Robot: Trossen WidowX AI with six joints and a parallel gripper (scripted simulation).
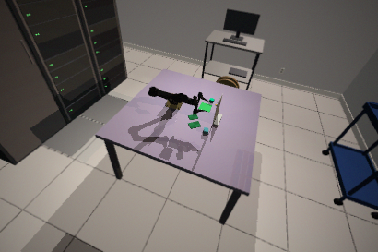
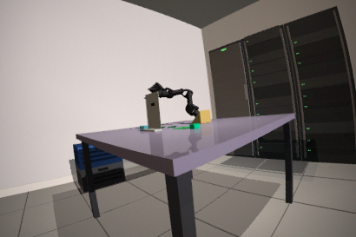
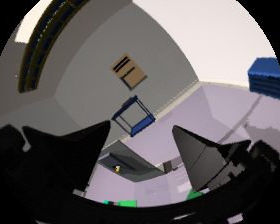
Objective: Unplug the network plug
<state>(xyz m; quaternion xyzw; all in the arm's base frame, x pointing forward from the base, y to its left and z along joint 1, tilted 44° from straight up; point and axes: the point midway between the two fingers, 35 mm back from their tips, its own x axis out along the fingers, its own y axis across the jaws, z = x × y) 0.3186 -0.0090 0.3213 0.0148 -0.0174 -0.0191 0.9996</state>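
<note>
My gripper tip is now 70 mm short of the white plug, 180 mm to the right of it and 100 mm above it. Round my gripper tip: grey panel: 90 mm ahead, 180 mm to the left, 160 mm below; cyan block: 30 mm ahead, 30 mm to the right, 260 mm below; green marked square: 40 mm behind, 320 mm to the left, 270 mm below.
</note>
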